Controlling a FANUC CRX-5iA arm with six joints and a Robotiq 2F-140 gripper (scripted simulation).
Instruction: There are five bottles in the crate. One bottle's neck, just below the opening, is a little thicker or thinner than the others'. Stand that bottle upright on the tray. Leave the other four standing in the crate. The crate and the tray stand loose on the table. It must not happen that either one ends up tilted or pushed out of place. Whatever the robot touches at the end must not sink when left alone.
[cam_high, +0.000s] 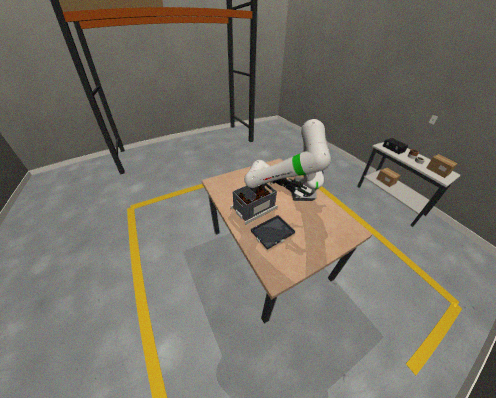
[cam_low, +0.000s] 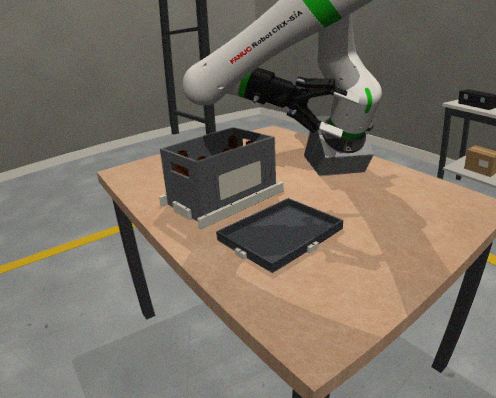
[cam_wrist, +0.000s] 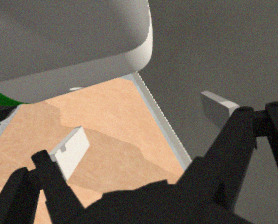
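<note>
Now: the dark grey crate 27 cm to the right of my hand, 23 cm ahead of it and 17 cm below it. The rest, counted from my hand: dark tray: 25 cm ahead, 24 cm below; then bottle: 32 cm to the right, 16 cm below, 14 cm ahead.
</note>
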